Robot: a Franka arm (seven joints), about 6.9 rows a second.
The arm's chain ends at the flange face. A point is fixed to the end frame.
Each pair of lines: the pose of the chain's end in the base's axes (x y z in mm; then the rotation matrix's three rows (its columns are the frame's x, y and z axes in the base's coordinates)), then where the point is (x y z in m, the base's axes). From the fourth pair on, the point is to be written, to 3 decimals.
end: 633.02 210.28 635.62; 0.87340 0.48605 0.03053; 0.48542 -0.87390 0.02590; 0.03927 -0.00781 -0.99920
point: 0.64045 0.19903 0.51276
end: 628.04 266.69 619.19; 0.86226 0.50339 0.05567; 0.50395 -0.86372 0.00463; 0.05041 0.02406 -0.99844
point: 0.63884 0.25291 0.49684
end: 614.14 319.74 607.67; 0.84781 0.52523 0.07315; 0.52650 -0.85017 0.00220; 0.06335 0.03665 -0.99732
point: 0.62746 0.30577 0.48559
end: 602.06 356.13 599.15; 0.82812 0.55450 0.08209; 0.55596 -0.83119 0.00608; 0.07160 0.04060 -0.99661
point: 0.617 0.343 0.477
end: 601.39 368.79 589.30; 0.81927 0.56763 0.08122; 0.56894 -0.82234 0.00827; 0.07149 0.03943 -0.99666
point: 0.616 0.356 0.467
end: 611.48 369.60 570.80; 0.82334 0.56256 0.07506; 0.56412 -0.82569 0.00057; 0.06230 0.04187 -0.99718
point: 0.626 0.356 0.449
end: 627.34 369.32 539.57; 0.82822 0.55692 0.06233; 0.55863 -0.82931 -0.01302; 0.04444 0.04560 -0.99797
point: 0.640 0.354 0.418
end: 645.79 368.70 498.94; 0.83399 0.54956 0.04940; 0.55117 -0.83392 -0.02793; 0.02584 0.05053 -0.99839
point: 0.657 0.351 0.377
